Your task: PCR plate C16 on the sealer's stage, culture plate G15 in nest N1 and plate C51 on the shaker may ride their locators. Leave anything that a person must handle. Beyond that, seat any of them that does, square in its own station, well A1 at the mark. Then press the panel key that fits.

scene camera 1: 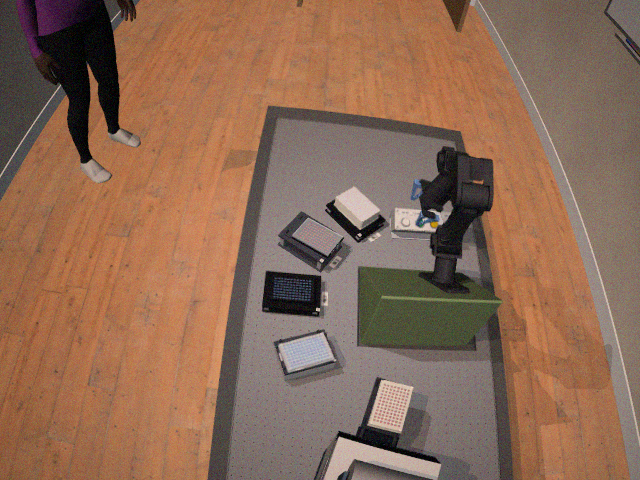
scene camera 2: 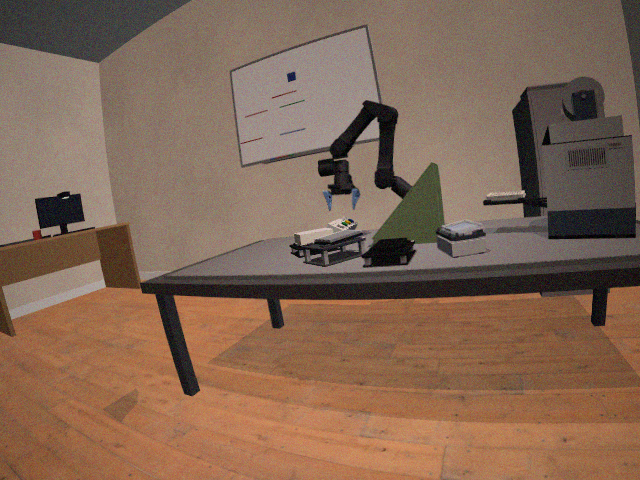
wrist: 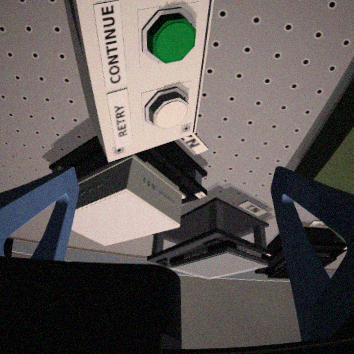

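PCR plate C16 lies on the sealer's stage. Culture plate G15 lies on raised nest N1. Plate C51 lies on the shaker. The views are too coarse to tell whether each is level. The white key panel shows a green CONTINUE key and a white RETRY key. My gripper is open and empty, above the panel.
A tall white block sits on a black nest beside N1. A dark plate lies in another black nest. The green wedge stands by the arm's base. The sealer is at the table's far end. A person stands aside.
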